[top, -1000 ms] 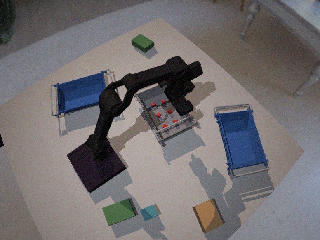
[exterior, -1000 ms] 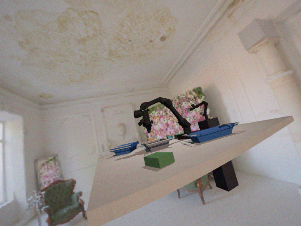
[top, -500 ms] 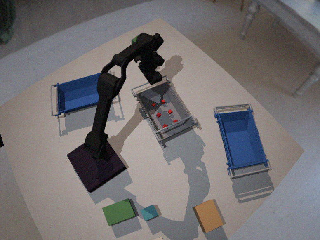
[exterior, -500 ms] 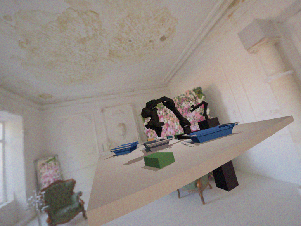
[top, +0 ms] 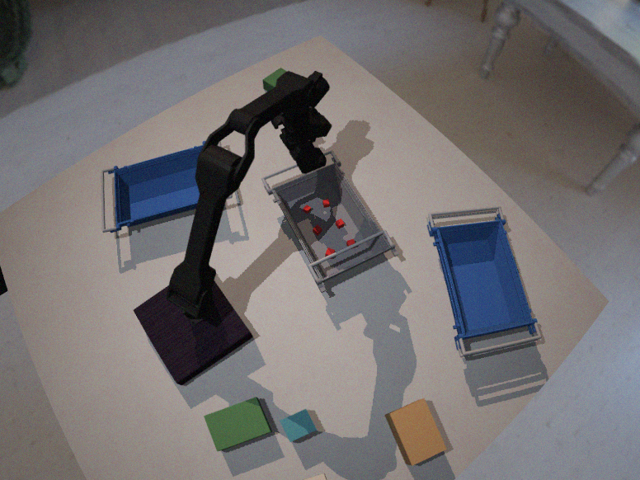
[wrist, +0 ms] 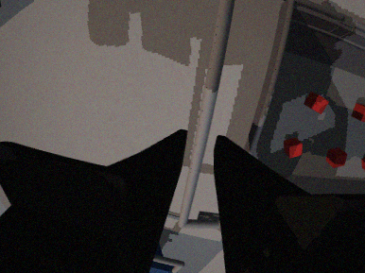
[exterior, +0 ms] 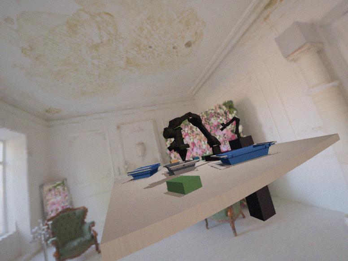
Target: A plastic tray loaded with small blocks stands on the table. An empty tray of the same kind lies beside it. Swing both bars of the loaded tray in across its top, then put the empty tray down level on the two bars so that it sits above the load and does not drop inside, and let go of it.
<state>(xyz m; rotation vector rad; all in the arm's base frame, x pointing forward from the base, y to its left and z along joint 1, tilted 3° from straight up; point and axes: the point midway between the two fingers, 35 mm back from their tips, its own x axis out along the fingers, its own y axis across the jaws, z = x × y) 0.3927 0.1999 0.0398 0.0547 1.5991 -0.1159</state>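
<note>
Now: gripper tip 33 cm past the blue tray, 15 cm to the right of it and 3 cm above it. From my gripper tip the other things lie so: red block: 23 cm to the right, 6 cm below, 6 cm behind; orange block: 69 cm to the right, 15 cm behind, 5 cm below; teal block: 53 cm to the right, 34 cm behind, 5 cm below.
</note>
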